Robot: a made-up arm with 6 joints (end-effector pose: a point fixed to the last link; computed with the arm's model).
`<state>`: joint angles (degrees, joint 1 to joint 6).
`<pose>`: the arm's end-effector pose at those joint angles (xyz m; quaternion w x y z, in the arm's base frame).
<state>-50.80 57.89 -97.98 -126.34 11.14 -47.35</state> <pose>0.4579 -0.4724 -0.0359 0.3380 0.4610 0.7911 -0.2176</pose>
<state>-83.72 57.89 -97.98 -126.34 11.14 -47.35</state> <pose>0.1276 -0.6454 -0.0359 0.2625 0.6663 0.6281 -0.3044</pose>
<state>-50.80 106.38 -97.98 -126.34 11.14 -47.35</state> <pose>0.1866 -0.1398 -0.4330 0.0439 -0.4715 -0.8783 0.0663</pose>
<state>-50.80 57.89 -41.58 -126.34 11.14 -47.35</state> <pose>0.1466 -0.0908 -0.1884 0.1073 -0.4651 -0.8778 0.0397</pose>
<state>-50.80 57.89 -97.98 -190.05 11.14 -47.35</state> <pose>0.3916 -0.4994 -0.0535 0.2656 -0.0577 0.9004 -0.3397</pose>
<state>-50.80 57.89 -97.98 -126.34 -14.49 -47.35</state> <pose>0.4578 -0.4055 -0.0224 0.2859 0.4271 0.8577 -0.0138</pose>
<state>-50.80 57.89 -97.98 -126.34 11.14 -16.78</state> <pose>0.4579 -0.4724 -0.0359 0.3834 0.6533 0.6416 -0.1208</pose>
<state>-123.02 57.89 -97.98 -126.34 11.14 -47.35</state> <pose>-0.3100 -0.5802 -0.0359 0.1448 0.8387 0.3674 -0.3750</pose>
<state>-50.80 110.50 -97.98 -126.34 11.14 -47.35</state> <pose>0.1556 -0.1018 -0.4475 0.0770 -0.4684 -0.8786 0.0525</pose>
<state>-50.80 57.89 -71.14 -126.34 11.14 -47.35</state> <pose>0.3221 -0.3060 -0.1700 0.1298 0.4773 0.8582 -0.1370</pose>
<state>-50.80 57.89 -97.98 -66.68 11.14 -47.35</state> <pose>0.4973 -0.5083 0.0086 0.3134 0.8235 0.4710 -0.0427</pose>
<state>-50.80 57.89 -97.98 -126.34 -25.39 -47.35</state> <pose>0.4529 -0.3798 -0.0094 0.2592 0.4061 0.8732 0.0736</pose>
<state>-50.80 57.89 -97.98 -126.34 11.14 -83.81</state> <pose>0.4579 -0.4724 -0.0359 0.2529 0.1904 0.8956 -0.3124</pose>
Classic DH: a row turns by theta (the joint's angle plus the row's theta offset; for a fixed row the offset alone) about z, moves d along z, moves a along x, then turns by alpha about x. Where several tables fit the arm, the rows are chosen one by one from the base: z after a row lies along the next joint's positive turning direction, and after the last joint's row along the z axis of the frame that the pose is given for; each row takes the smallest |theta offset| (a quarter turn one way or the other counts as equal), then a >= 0, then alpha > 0; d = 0 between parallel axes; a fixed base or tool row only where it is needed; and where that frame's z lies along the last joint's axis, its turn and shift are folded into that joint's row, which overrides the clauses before.
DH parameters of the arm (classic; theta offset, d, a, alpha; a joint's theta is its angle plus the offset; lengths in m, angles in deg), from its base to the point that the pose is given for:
joint 1: 0 0.242 0 -90
joint 2: -79.36 0 0.2869 0
joint 3: 79.36 0 0.092 -90
joint 4: 0 0.406 0 90
joint 5: 0 0 0.095 -90
joint 6: 0 0.121 0 0

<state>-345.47 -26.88 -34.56 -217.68 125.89 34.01</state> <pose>0.3480 0.1872 0.5081 0.7902 -0.2795 -0.0134 0.5452</pose>
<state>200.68 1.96 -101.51 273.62 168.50 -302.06</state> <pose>-0.3694 -0.0144 0.6562 0.0075 0.6427 0.4176 0.6422</pose>
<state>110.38 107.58 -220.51 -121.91 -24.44 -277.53</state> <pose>-0.3469 0.6011 0.3104 0.5177 -0.0202 -0.6503 -0.5555</pose>
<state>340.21 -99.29 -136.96 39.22 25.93 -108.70</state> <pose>-0.7734 0.2564 0.4604 0.7090 -0.3303 -0.0151 0.6229</pose>
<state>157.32 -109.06 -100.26 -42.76 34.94 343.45</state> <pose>0.5915 -0.2535 0.6398 0.7725 -0.1960 -0.0352 -0.6030</pose>
